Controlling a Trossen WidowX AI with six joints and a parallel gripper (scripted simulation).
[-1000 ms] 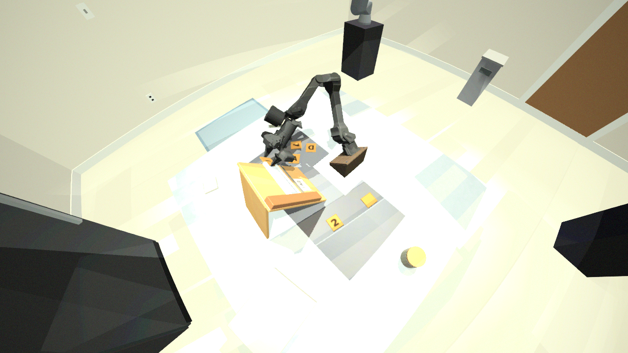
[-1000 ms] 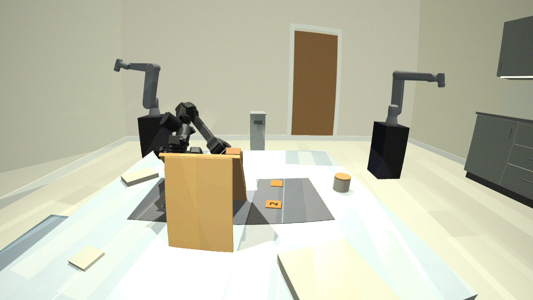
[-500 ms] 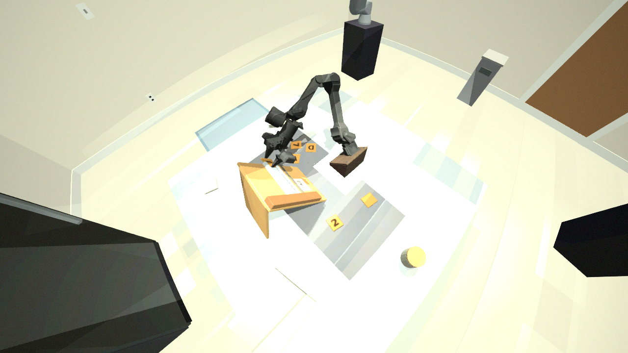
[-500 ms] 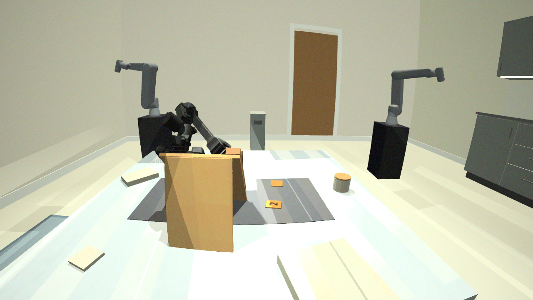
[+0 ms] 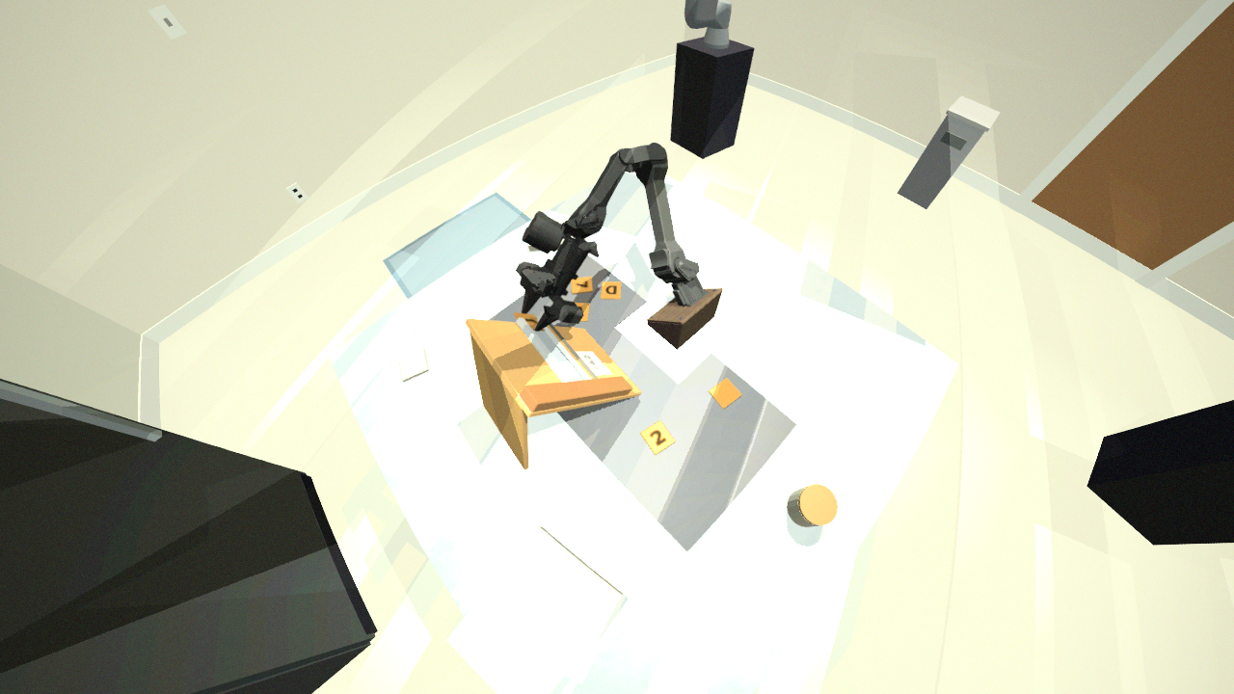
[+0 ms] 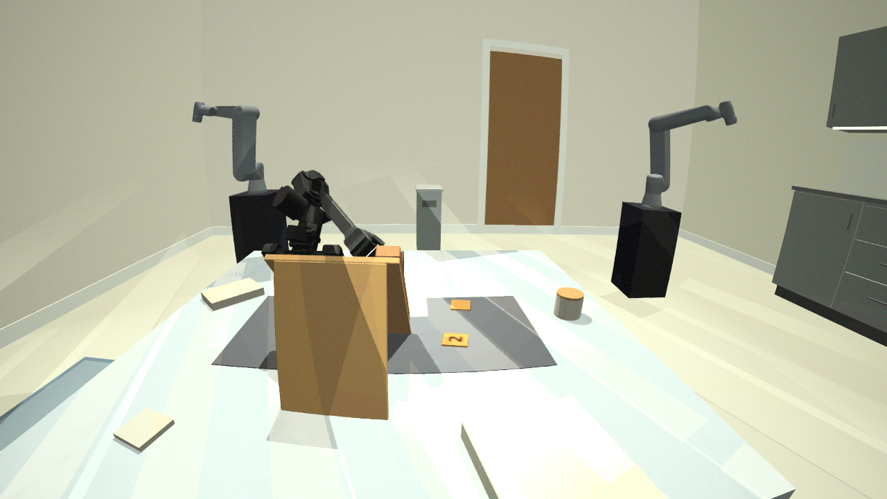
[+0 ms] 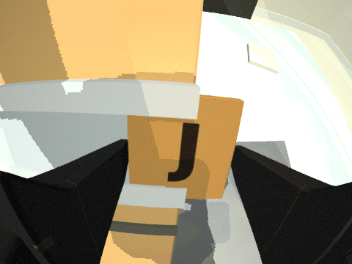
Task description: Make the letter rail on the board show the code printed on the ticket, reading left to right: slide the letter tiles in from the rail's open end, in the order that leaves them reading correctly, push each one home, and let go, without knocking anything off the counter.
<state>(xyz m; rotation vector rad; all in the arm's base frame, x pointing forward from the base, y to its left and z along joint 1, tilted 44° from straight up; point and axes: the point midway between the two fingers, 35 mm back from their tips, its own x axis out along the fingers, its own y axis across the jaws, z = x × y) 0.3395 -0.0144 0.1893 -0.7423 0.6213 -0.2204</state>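
Right now my gripper tip is 70 mm past the white ticket, 130 mm to the right of it and 80 mm above it. Also, from my gripper tip: grey mat 170 mm behind, 160 mm to the left, 160 mm below; then pale pad 310 mm ahead, 210 mm to the right, 150 mm below; then round tan-lidded canister 240 mm behind, 660 mm to the left, 120 mm below.
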